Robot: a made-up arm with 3 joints. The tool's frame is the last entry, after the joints. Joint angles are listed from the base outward. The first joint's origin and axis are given. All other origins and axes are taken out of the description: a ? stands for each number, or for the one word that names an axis. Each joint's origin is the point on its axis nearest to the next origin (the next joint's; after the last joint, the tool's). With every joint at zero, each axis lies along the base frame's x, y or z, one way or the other. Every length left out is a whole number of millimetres.
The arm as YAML. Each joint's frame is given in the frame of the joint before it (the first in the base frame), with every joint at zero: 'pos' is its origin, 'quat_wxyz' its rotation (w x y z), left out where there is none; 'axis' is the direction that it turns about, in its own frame. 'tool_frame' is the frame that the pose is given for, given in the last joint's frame.
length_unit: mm
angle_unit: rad
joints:
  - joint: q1
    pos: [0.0, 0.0, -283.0]
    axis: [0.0, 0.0, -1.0]
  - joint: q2
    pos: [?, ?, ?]
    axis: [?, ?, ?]
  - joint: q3
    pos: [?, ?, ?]
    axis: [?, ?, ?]
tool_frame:
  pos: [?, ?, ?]
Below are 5 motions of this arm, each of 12 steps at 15 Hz.
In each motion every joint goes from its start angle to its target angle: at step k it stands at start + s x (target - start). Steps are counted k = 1, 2, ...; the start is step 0. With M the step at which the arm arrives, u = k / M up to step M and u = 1 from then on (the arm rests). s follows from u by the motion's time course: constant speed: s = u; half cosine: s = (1 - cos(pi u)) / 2; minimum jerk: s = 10 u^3 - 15 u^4 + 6 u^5.
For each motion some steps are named. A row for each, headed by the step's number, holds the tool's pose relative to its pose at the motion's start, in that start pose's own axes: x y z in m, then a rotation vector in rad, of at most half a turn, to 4 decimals.
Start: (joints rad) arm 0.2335 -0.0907 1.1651
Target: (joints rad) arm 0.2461 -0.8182 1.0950
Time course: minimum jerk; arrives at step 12
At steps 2, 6, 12:
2: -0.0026 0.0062 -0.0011 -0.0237 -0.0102 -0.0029
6: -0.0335 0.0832 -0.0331 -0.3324 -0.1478 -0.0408
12: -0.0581 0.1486 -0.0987 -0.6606 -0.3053 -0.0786

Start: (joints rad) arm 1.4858 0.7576 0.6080
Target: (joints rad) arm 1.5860 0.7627 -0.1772
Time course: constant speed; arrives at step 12
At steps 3, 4, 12:
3: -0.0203 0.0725 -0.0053 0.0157 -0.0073 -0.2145
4: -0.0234 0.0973 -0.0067 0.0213 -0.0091 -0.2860
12: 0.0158 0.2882 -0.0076 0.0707 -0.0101 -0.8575

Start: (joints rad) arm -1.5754 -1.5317 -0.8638
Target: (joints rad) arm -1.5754 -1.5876 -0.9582
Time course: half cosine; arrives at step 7
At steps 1, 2, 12:
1: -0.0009 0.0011 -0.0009 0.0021 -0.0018 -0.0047
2: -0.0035 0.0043 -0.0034 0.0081 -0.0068 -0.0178
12: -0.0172 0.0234 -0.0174 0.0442 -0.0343 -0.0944

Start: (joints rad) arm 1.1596 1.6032 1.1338
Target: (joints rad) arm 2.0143 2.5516 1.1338
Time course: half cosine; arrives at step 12
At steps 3, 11, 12:
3: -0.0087 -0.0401 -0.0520 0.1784 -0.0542 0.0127
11: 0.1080 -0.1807 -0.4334 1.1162 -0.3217 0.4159
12: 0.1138 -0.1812 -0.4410 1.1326 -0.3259 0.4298

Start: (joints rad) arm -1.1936 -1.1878 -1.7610
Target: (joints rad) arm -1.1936 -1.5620 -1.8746
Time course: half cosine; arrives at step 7
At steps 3, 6, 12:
3: 0.0011 -0.0156 -0.0096 0.1422 0.0307 -0.0441
6: 0.0035 -0.0361 -0.0233 0.3453 0.0860 -0.1068
12: 0.0037 -0.0378 -0.0245 0.3630 0.0915 -0.1123

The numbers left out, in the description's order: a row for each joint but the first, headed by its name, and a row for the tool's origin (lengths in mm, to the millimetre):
q2: xyz 2.0 -88.0 0.0, axis 0.0 1.0 0.0
q3: xyz -15.0 0.0 219.0, axis 0.0 0.0 1.0
tool: xyz -338.0 -117.0 0.0

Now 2 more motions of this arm.
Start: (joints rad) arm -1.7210 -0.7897 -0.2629
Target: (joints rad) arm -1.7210 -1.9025 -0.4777
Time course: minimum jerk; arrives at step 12
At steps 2, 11, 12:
2: -0.0090 0.0004 -0.0149 0.0104 -0.0381 -0.0076
11: -0.0093 0.0765 -0.4511 0.4008 -1.0341 -0.1914
12: -0.0081 0.0772 -0.4531 0.4034 -1.0392 -0.1921

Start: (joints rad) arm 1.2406 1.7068 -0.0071
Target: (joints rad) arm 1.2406 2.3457 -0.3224
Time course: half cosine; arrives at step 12
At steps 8, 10, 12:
8: 0.1248 0.0835 0.1465 -0.0600 0.4765 -0.2319
10: 0.1678 0.1044 0.1714 -0.0919 0.5911 -0.2854
12: 0.1845 0.1120 0.1790 -0.1052 0.6328 -0.3045

